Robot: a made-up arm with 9 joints. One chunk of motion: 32 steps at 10 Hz.
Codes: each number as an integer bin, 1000 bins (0 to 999) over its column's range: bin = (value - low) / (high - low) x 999, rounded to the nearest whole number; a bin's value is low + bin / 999 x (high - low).
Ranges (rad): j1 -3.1..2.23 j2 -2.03..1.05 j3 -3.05..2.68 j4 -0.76..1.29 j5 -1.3..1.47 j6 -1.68..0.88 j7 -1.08..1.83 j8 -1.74..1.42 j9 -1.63..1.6
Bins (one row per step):
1: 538 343 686 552 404 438 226 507 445
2: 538 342 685 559 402 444 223 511 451
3: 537 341 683 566 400 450 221 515 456
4: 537 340 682 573 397 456 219 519 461
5: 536 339 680 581 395 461 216 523 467
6: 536 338 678 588 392 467 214 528 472
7: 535 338 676 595 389 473 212 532 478
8: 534 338 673 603 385 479 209 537 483
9: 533 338 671 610 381 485 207 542 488
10: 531 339 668 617 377 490 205 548 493
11: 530 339 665 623 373 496 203 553 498
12: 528 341 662 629 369 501 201 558 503
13: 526 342 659 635 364 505 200 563 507
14: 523 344 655 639 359 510 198 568 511
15: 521 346 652 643 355 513 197 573 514
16: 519 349 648 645 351 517 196 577 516
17: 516 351 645 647 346 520 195 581 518
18: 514 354 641 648 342 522 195 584 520
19: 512 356 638 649 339 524 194 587 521
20: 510 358 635 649 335 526 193 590 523
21: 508 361 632 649 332 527 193 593 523
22: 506 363 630 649 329 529 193 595 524
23: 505 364 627 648 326 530 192 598 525
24: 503 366 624 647 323 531 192 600 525
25: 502 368 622 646 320 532 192 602 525
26: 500 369 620 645 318 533 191 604 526
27: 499 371 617 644 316 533 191 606 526
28: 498 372 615 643 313 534 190 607 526
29: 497 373 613 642 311 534 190 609 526
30: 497 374 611 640 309 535 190 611 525
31: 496 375 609 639 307 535 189 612 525
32: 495 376 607 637 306 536 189 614 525
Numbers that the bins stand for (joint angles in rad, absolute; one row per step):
1: -0.2296 -0.9725 0.8847 0.3727 -0.1798 -0.5576 -0.4217 -0.1363 -0.1912
2: -0.2296 -0.9756 0.8790 0.3871 -0.1853 -0.5422 -0.4304 -0.1236 -0.1718
3: -0.2349 -0.9787 0.8675 0.4015 -0.1909 -0.5268 -0.4362 -0.1110 -0.1556
4: -0.2349 -0.9818 0.8618 0.4158 -0.1992 -0.5115 -0.4421 -0.0983 -0.1395
5: -0.2403 -0.9848 0.8503 0.4322 -0.2048 -0.4987 -0.4508 -0.0857 -0.1201
6: -0.2403 -0.9879 0.8388 0.4466 -0.2131 -0.4833 -0.4566 -0.0698 -0.1039
7: -0.2456 -0.9879 0.8274 0.4610 -0.2214 -0.4679 -0.4625 -0.0572 -0.0845
8: -0.2509 -0.9879 0.8102 0.4774 -0.2325 -0.4525 -0.4712 -0.0414 -0.0683
9: -0.2563 -0.9879 0.7987 0.4918 -0.2436 -0.4372 -0.4770 -0.0256 -0.0522
10: -0.2669 -0.9848 0.7815 0.5061 -0.2547 -0.4243 -0.4829 -0.0066 -0.0360
11: -0.2723 -0.9848 0.7643 0.5184 -0.2658 -0.4090 -0.4887 0.0092 -0.0198
12: -0.2829 -0.9787 0.7471 0.5307 -0.2768 -0.3962 -0.4945 0.0250 -0.0037
13: -0.2936 -0.9756 0.7298 0.5431 -0.2907 -0.3859 -0.4974 0.0409 0.0092
14: -0.3096 -0.9694 0.7069 0.5513 -0.3046 -0.3731 -0.5032 0.0567 0.0222
15: -0.3203 -0.9633 0.6897 0.5595 -0.3157 -0.3654 -0.5062 0.0725 0.0319
16: -0.3310 -0.9540 0.6668 0.5636 -0.3268 -0.3552 -0.5091 0.0851 0.0383
17: -0.3470 -0.9478 0.6495 0.5677 -0.3406 -0.3475 -0.5120 0.0978 0.0448
18: -0.3576 -0.9386 0.6266 0.5697 -0.3517 -0.3423 -0.5120 0.1073 0.0513
19: -0.3683 -0.9324 0.6094 0.5718 -0.3600 -0.3372 -0.5149 0.1168 0.0545
20: -0.3790 -0.9263 0.5922 0.5718 -0.3711 -0.3321 -0.5178 0.1263 0.0610
21: -0.3896 -0.9170 0.5750 0.5718 -0.3794 -0.3295 -0.5178 0.1358 0.0610
22: -0.4003 -0.9108 0.5635 0.5718 -0.3878 -0.3244 -0.5178 0.1421 0.0642
23: -0.4057 -0.9078 0.5463 0.5697 -0.3961 -0.3218 -0.5207 0.1516 0.0674
24: -0.4163 -0.9016 0.5291 0.5677 -0.4044 -0.3193 -0.5207 0.1579 0.0674
25: -0.4217 -0.8954 0.5176 0.5656 -0.4127 -0.3167 -0.5207 0.1642 0.0674
26: -0.4323 -0.8923 0.5062 0.5636 -0.4183 -0.3142 -0.5236 0.1706 0.0707
27: -0.4377 -0.8862 0.4889 0.5615 -0.4238 -0.3142 -0.5236 0.1769 0.0707
28: -0.4430 -0.8831 0.4775 0.5595 -0.4321 -0.3116 -0.5265 0.1800 0.0707
29: -0.4483 -0.8800 0.4660 0.5574 -0.4377 -0.3116 -0.5265 0.1864 0.0707
30: -0.4483 -0.8769 0.4545 0.5533 -0.4432 -0.3090 -0.5265 0.1927 0.0674
31: -0.4537 -0.8738 0.4431 0.5513 -0.4488 -0.3090 -0.5295 0.1959 0.0674
32: -0.4590 -0.8708 0.4316 0.5472 -0.4515 -0.3065 -0.5295 0.2022 0.0674

